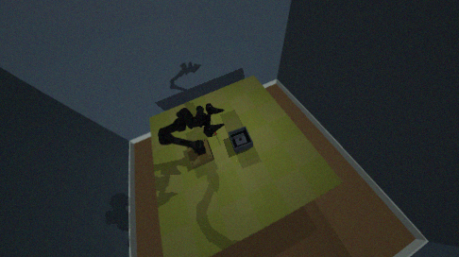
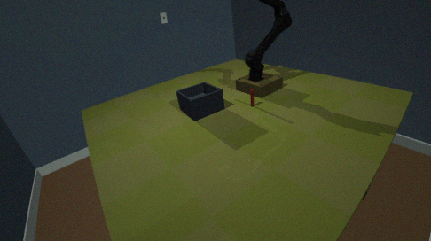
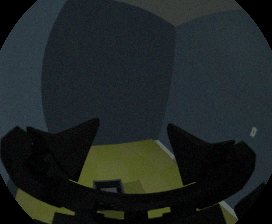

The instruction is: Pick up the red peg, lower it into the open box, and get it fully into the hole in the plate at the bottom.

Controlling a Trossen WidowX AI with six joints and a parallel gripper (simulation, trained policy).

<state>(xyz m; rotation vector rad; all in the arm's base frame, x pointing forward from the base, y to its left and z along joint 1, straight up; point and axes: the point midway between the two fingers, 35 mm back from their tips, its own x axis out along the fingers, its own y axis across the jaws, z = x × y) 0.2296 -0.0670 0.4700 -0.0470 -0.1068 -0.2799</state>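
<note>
Right now the red peg is 110 mm behind my gripper tip, 200 mm to the left of it and 500 mm below it. From my gripper tip the other things lie so: dark blue box (80 mm ahead, 50 mm to the left, 510 mm below); then light grey plate (80 mm ahead, 50 mm to the left, 490 mm below).
</note>
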